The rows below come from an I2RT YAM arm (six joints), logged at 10 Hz.
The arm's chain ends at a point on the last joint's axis. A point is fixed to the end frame.
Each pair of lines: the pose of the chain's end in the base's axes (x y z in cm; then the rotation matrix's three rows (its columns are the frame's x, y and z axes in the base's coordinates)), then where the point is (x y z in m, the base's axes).
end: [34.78, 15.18, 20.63], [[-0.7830, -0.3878, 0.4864], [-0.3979, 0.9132, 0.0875], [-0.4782, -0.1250, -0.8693]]
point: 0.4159 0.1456 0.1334
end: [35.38, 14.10, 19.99], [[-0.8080, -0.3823, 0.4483], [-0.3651, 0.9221, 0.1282], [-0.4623, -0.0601, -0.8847]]
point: 0.4186 0.1379 0.1237
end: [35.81, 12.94, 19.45], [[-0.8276, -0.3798, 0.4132], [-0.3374, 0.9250, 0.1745], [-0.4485, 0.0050, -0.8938]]
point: 0.4197 0.1303 0.1158
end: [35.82, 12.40, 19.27], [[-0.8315, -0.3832, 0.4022], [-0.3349, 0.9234, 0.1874], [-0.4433, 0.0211, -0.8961]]
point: 0.4189 0.1261 0.1133
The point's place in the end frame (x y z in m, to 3 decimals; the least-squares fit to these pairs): -0.016 -0.023 0.096
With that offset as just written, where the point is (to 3 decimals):
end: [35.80, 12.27, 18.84], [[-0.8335, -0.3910, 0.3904], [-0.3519, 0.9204, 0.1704], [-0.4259, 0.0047, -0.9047]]
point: 0.418 0.124 0.108
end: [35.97, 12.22, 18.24], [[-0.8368, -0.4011, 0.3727], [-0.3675, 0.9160, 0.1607], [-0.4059, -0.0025, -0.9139]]
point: 0.418 0.122 0.101
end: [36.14, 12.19, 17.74], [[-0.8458, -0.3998, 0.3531], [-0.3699, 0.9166, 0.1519], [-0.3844, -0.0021, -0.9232]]
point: 0.418 0.121 0.095
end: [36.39, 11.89, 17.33], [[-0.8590, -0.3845, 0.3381], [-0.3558, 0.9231, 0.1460], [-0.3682, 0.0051, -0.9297]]
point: 0.419 0.117 0.090
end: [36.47, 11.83, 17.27], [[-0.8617, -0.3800, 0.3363], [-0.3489, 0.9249, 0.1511], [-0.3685, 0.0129, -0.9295]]
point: 0.420 0.117 0.089
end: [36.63, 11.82, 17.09], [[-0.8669, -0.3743, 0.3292], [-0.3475, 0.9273, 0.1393], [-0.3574, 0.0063, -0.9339]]
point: 0.420 0.116 0.087
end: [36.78, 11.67, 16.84], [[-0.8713, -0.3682, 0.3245], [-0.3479, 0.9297, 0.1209], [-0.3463, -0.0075, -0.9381]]
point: 0.421 0.112 0.084
